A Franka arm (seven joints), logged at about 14 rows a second.
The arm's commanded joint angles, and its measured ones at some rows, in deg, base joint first. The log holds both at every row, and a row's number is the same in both.
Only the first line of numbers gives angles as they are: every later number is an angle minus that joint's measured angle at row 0.
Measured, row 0:
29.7, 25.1, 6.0, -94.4, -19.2, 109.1, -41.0
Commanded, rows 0 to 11:
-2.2, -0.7, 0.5, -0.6, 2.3, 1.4, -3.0
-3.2, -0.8, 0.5, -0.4, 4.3, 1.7, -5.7
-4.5, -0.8, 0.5, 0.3, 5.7, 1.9, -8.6
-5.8, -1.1, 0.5, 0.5, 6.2, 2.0, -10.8
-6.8, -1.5, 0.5, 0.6, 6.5, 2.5, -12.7
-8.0, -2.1, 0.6, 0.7, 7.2, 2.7, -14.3
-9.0, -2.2, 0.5, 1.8, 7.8, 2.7, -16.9
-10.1, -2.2, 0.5, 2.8, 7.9, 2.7, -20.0
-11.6, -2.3, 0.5, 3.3, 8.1, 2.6, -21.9
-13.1, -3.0, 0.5, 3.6, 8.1, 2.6, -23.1
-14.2, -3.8, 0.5, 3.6, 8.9, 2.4, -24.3
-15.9, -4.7, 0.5, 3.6, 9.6, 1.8, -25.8
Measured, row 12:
-13.0, -2.6, -0.1, 3.9, 7.2, 2.3, -22.1
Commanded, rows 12 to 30:
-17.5, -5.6, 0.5, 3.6, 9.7, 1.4, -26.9
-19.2, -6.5, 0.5, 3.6, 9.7, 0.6, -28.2
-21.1, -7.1, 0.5, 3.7, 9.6, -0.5, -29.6
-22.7, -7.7, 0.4, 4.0, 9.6, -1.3, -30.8
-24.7, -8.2, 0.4, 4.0, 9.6, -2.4, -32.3
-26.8, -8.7, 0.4, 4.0, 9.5, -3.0, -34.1
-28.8, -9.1, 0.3, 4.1, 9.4, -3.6, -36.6
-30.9, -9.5, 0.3, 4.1, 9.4, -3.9, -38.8
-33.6, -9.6, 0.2, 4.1, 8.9, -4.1, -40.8
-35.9, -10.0, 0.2, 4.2, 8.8, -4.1, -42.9
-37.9, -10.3, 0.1, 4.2, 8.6, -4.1, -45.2
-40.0, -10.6, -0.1, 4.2, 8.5, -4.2, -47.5
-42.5, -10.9, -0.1, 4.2, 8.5, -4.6, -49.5
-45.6, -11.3, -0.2, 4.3, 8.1, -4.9, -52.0
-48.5, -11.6, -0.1, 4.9, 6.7, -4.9, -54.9
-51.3, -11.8, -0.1, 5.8, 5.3, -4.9, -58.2
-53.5, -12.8, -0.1, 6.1, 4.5, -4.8, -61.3
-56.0, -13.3, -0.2, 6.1, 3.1, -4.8, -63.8
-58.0, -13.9, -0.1, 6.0, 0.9, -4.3, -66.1
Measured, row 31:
-55.0, -12.2, -0.9, 6.1, 3.6, -3.5, -62.3
